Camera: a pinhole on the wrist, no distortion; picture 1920 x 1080 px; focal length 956.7 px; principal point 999.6 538.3 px. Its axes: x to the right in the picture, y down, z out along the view. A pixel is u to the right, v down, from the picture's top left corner.
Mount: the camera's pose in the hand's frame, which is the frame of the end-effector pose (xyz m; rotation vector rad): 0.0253 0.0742 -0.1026 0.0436 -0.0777 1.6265
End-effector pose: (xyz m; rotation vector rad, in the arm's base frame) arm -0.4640 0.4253 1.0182 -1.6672 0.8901 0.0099
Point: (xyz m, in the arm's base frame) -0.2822 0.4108 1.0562
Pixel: outside the picture
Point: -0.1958 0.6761 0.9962
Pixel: 625.2 458.6
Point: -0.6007 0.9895 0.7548
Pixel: 1440.1 996.9
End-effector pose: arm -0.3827 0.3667 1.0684 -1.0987 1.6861 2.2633
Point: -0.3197 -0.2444 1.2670
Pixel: behind the camera
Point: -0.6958 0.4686 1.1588
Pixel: 1367.7 169.4
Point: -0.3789 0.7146 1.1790
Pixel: 830.9 989.1
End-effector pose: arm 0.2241 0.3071 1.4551 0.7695 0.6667 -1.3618
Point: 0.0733 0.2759 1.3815
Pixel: outside the picture
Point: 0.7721 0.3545 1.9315
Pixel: outside the picture
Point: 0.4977 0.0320 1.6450
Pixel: 1542.0 455.2
